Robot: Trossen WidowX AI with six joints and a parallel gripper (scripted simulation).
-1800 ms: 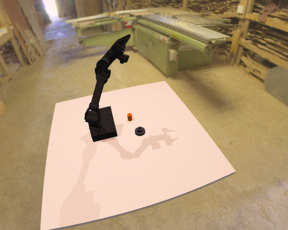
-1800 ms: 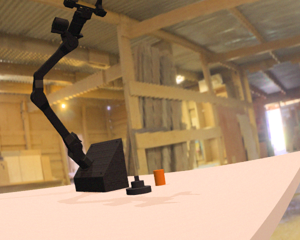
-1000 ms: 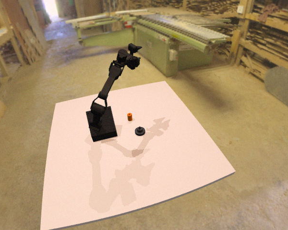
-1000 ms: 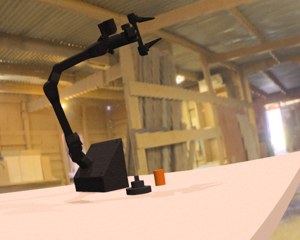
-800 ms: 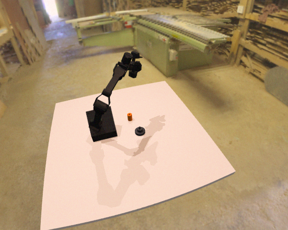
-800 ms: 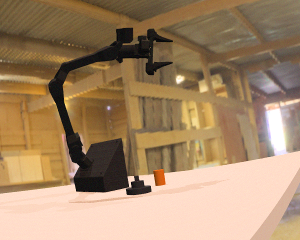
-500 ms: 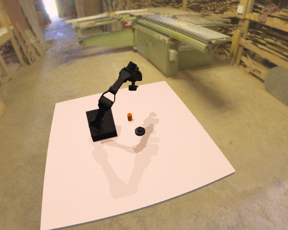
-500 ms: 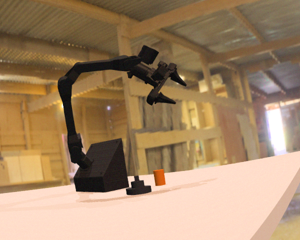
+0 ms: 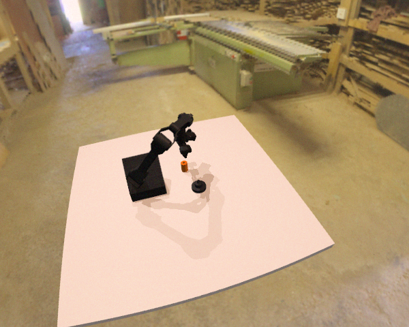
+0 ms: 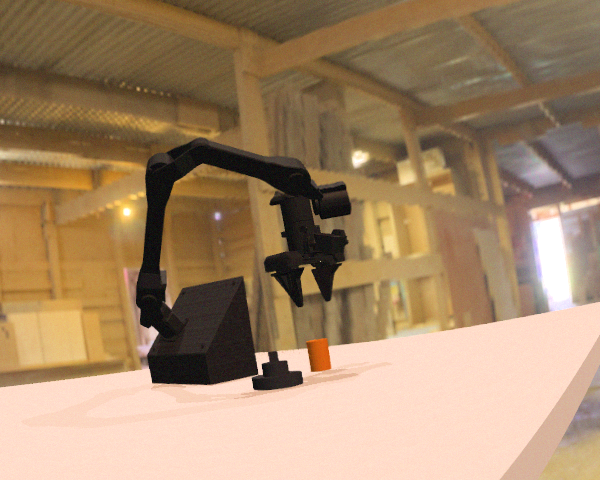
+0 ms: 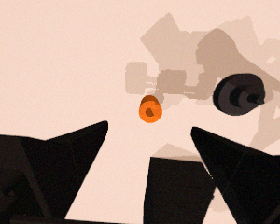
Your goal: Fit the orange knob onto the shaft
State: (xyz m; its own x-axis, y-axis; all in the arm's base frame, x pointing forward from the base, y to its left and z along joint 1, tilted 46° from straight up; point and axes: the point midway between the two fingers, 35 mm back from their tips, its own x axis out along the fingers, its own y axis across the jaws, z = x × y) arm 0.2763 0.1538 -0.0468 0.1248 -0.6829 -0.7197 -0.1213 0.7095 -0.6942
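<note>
Right now the orange knob is 100 mm below my gripper tip. The rest, counted from my gripper tip: pedestal (170 mm to the right, 100 mm below, 50 mm ahead).
</note>
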